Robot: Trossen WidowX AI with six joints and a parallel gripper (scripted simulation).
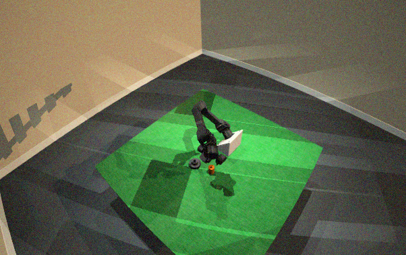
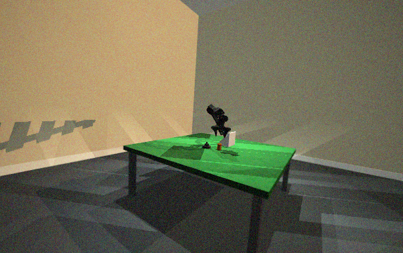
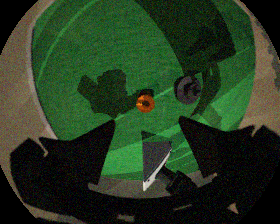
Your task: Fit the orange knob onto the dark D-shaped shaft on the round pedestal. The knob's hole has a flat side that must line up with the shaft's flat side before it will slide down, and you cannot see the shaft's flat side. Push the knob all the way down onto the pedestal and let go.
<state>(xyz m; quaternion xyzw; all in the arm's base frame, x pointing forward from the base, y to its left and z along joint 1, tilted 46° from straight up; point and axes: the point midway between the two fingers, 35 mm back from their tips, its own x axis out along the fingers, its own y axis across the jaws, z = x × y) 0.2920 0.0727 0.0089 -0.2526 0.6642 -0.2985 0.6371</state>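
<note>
Now: gripper tip 100 mm above the orange knob. Round my gripper tip: round pedestal 130 mm to the right, 100 mm below, 20 mm ahead.
</note>
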